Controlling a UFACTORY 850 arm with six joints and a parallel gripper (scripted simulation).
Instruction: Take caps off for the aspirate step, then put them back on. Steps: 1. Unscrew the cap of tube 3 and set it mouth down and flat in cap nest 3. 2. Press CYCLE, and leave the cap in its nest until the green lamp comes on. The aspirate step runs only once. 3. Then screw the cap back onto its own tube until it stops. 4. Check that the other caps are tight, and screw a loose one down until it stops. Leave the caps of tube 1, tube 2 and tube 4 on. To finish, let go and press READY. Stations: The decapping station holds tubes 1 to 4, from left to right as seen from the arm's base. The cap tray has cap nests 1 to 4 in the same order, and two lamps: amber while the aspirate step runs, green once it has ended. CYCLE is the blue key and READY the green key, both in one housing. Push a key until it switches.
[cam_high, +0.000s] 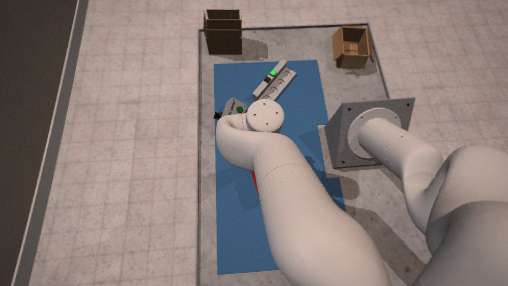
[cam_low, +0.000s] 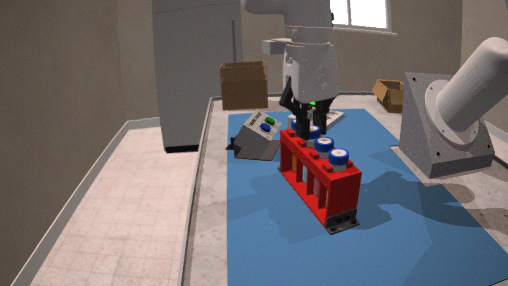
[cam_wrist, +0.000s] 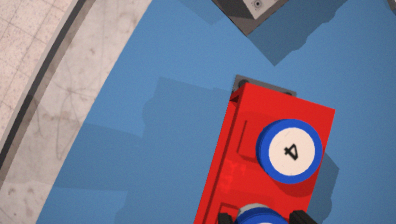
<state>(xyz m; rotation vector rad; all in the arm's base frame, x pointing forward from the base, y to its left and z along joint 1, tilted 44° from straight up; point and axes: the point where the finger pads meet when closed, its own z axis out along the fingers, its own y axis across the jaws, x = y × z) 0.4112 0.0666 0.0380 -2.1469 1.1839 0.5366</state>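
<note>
My gripper is now 10 mm above the blue cap. From my hand the other things lie so: blue key: 170 mm to the right, 80 mm ahead, 60 mm below; then grey key housing: 190 mm to the right, 80 mm below, 80 mm ahead; then cap marked 4: 50 mm to the right, 20 mm below, 10 mm ahead.
</note>
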